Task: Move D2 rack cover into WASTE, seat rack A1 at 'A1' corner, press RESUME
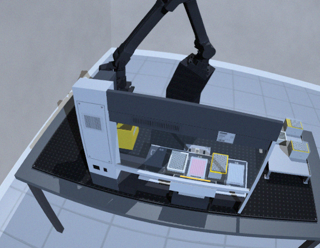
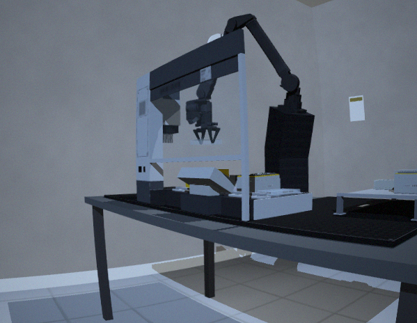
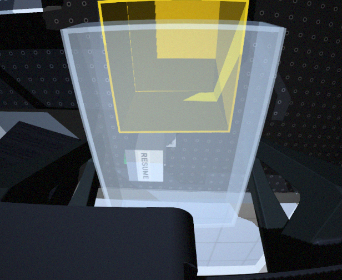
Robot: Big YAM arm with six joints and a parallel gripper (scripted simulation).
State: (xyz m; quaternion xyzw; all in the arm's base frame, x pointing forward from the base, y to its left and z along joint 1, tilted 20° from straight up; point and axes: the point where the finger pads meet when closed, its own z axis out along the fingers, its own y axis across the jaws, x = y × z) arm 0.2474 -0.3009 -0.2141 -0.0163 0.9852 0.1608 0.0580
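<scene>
The clear cover is right at my hand. From my hand the other things lie so: resume box (20 cm below, 17 cm behind, 5 cm to the left); reservoir W06 (33 cm to the left, 20 cm below, 17 cm ahead); yellow waste bin (23 cm below).
</scene>
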